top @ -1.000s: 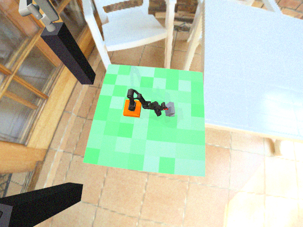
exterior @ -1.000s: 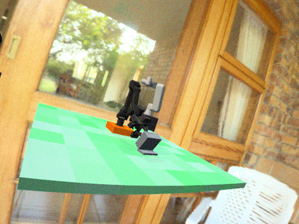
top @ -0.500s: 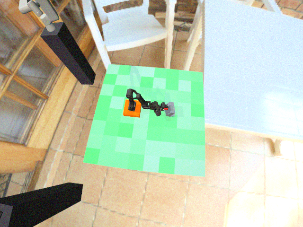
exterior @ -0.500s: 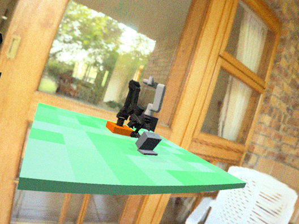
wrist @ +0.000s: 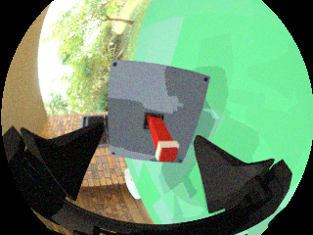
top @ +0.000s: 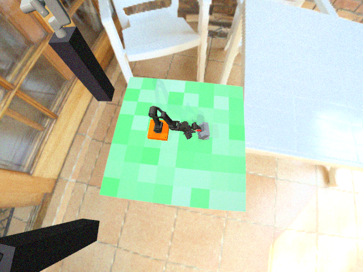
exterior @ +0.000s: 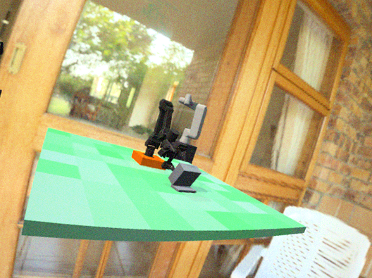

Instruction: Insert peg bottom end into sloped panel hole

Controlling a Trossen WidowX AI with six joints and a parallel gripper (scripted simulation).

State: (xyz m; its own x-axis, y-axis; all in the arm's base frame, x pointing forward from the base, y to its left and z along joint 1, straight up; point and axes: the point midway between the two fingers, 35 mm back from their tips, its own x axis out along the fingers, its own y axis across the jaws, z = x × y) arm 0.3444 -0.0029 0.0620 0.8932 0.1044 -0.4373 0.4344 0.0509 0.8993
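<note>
The red peg is 1 cm below my gripper tip and 1 cm behind it. Also, from my gripper tip: sloped panel (5 cm ahead, 3 cm below, 1 cm to the left).
</note>
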